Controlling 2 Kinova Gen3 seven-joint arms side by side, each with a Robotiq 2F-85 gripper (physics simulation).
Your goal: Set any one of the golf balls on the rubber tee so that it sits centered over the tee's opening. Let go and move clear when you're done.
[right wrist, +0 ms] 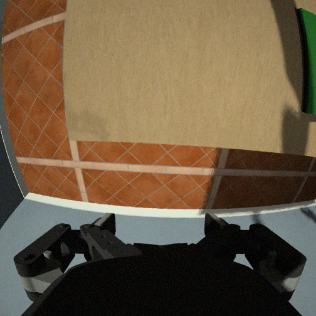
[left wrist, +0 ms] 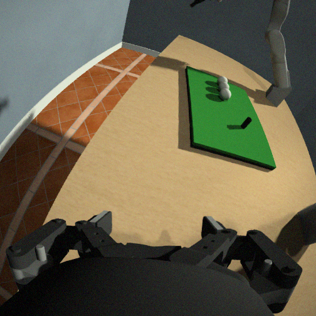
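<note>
Three white golf balls (left wrist: 224,87) sit in a close row near the far end of the green mat (left wrist: 215,127) (right wrist: 311,65) in the left wrist view. The black rubber tee (left wrist: 246,122) stands on the same mat, nearer than the balls and to their right. My left gripper (left wrist: 156,224) is open and empty, well away from the mat. My right gripper (right wrist: 159,224) is open and empty; the balls and the tee do not show in the right wrist view.
The wooden table (left wrist: 145,180) (right wrist: 175,75) carries the mat. The other arm (left wrist: 276,50) stands at the table's far right in the left wrist view. Tiled floor and a pale blue wall lie beyond the table's edges. A dark rounded shape (left wrist: 306,225) shows at the right edge.
</note>
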